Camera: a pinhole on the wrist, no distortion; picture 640 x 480 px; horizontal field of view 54.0 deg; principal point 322.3 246.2 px. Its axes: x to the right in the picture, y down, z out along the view. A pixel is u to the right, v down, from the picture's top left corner.
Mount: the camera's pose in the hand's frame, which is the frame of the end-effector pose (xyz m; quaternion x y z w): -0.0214 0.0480 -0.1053 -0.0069 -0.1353 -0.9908 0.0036
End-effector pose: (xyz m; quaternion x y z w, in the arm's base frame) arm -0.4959 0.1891 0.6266 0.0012 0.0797 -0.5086 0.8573
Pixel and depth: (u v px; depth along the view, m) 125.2 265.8 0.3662
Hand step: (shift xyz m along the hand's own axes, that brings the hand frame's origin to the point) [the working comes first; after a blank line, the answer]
In the camera's frame: -0.1149 0.0114 0.3662

0.0983 0.1358 0.2488
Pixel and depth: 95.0 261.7 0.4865
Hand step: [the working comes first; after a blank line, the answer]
In the camera's frame: -0.1761 0.0120 0.4865

0.1609 0.1678 0.3640
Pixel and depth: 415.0 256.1 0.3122
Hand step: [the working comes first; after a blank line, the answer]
In the camera's frame: 0.0461 0.0049 0.3122

-0.0635 0.1267 0.1974
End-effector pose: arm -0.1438 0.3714 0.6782 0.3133 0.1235 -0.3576 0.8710
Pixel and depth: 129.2 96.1 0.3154
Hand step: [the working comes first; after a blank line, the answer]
In the camera's frame: -0.0970 -0.0754 0.3154

0.0789 0.2057 0.1769
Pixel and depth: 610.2 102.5 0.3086
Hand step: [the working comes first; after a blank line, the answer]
In the camera's frame: 0.1415 -0.0706 0.3086

-0.1596 0.1980 0.1751
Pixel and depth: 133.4 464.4 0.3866
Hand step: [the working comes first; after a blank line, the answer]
In the camera's frame: -0.1163 0.1343 0.3866

0.1010 0.0229 0.3014
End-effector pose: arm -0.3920 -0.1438 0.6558 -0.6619 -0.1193 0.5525 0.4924
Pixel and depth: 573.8 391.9 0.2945
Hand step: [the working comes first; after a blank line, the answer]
In the camera's frame: 0.1179 0.0683 0.2945

-0.1350 0.0605 0.1984
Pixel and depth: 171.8 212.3 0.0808
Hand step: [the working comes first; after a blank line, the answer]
In the camera's frame: -0.0194 -0.0044 0.0808

-0.0011 0.0740 -0.0289
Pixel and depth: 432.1 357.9 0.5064
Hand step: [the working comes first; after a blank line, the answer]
In the camera's frame: 0.0885 0.0901 0.5064

-0.1027 0.0966 0.4080
